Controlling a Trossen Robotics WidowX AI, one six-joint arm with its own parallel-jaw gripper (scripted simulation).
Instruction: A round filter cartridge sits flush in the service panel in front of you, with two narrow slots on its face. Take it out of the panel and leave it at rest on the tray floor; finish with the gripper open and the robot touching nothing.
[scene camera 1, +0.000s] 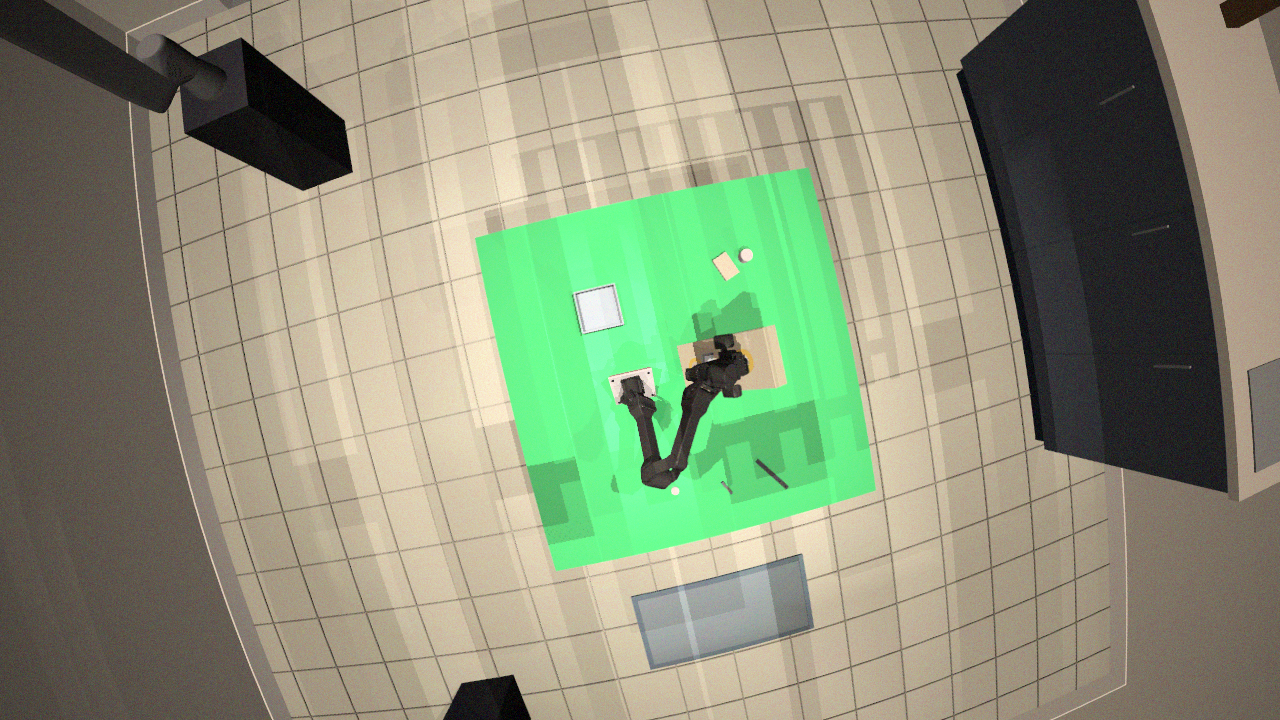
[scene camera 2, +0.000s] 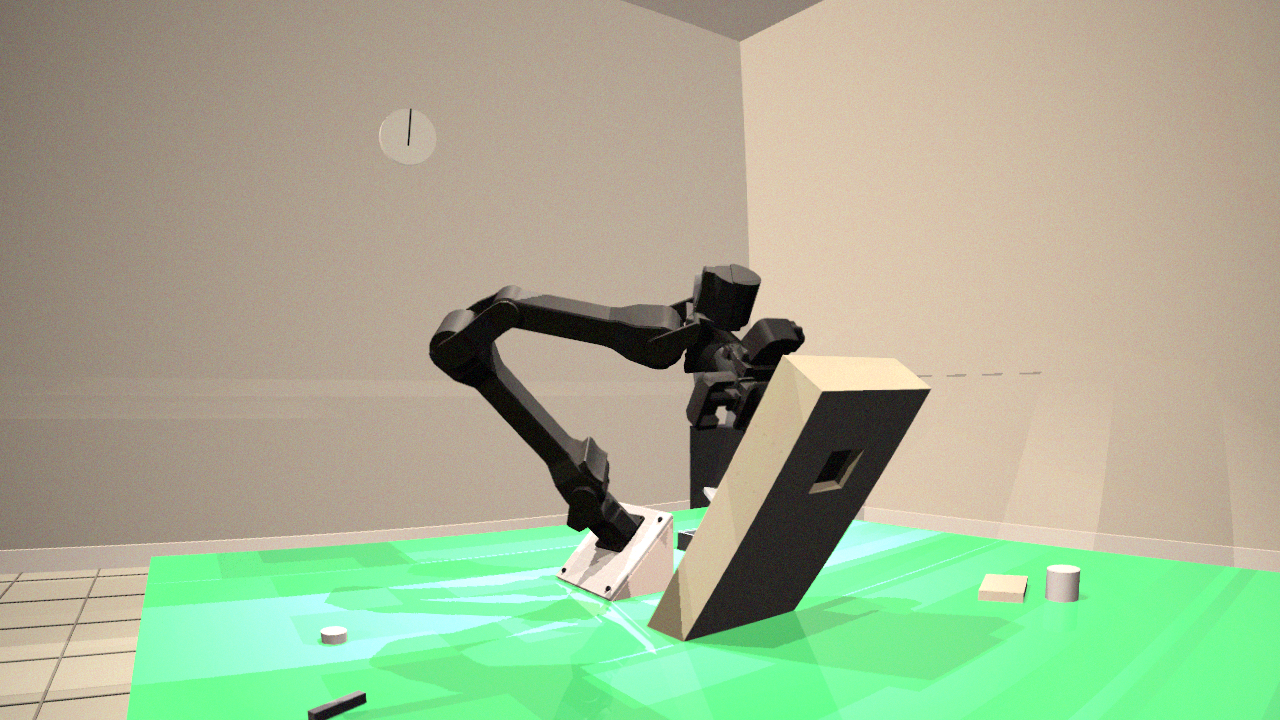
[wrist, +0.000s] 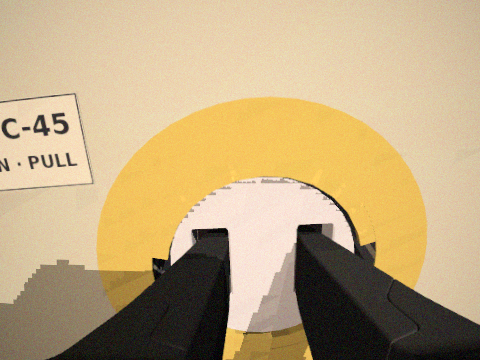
Scene:
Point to a round white filter cartridge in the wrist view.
262, 213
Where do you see a tan service panel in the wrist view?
122, 122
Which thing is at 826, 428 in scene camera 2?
A tan service panel.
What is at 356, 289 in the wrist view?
My gripper.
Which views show my gripper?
Scene camera 1, scene camera 2 and the wrist view: all of them.

